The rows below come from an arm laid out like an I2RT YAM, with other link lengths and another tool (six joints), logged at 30 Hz.
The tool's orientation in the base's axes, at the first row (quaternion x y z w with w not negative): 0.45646 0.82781 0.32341 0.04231
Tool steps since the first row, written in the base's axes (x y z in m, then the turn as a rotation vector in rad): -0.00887 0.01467 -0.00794 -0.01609 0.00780 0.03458; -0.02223 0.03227 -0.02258 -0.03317 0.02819 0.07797; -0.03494 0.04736 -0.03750 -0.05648 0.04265 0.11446; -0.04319 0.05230 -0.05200 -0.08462 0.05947 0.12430; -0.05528 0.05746 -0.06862 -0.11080 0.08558 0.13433; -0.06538 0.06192 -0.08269 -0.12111 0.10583 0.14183; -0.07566 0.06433 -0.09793 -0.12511 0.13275 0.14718; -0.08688 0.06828 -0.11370 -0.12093 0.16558 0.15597; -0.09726 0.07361 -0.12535 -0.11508 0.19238 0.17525; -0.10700 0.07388 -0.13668 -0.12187 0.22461 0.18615; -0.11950 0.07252 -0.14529 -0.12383 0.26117 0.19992; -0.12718 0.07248 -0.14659 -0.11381 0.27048 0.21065; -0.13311 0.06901 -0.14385 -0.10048 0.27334 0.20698
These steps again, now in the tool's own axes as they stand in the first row. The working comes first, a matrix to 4 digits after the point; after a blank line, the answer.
The tool's axes in the first row as the columns of a matrix, in the base's axes (used below as rounded here):
-0.5797 0.7284 0.3653
0.7831 0.3741 0.4968
0.2252 0.5741 -0.7872

0.01484 -0.00553 0.01030 0.02322 0.01105 -0.02922; 0.03307 -0.01708 0.02569 0.05886 0.03115 -0.05949; 0.04890 -0.02926 0.04028 0.09192 0.04053 -0.08955; 0.05428 -0.04175 0.05114 0.12362 0.03197 -0.09922; 0.06159 -0.05816 0.06237 0.16150 0.02843 -0.10370; 0.06777 -0.07193 0.07197 0.18502 0.03280 -0.10331; 0.07218 -0.08727 0.08141 0.20963 0.04303 -0.09561; 0.07823 -0.10302 0.09169 0.23489 0.06340 -0.08470; 0.08580 -0.11527 0.09972 0.25683 0.08876 -0.08442; 0.08910 -0.12877 0.10521 0.28846 0.10213 -0.07947; 0.09335 -0.14333 0.10675 0.32133 0.12228 -0.07286; 0.09747 -0.14968 0.10494 0.32523 0.13922 -0.07302; 0.09881 -0.15372 0.09890 0.31891 0.14789 -0.06384
